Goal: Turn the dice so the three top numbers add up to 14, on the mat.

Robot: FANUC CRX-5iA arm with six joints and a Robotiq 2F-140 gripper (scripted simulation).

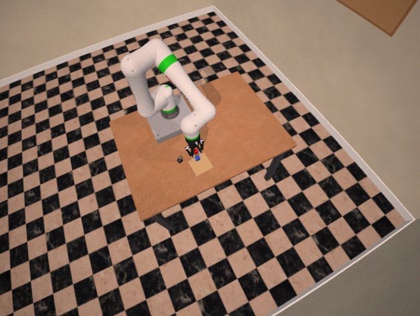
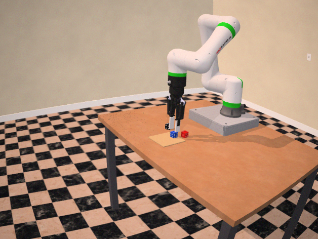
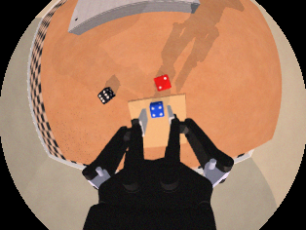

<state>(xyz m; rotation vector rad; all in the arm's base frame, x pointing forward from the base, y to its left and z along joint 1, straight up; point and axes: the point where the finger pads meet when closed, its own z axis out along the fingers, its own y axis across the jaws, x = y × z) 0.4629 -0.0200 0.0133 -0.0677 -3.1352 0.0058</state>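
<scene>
My hand is 6 cm above the blue die. Also, from my hand: tan mat: 7 cm below, 5 cm ahead; then black die: 12 cm to the right, 6 cm below, 6 cm behind; then red die: 6 cm below, 6 cm behind, 2 cm to the left.
</scene>
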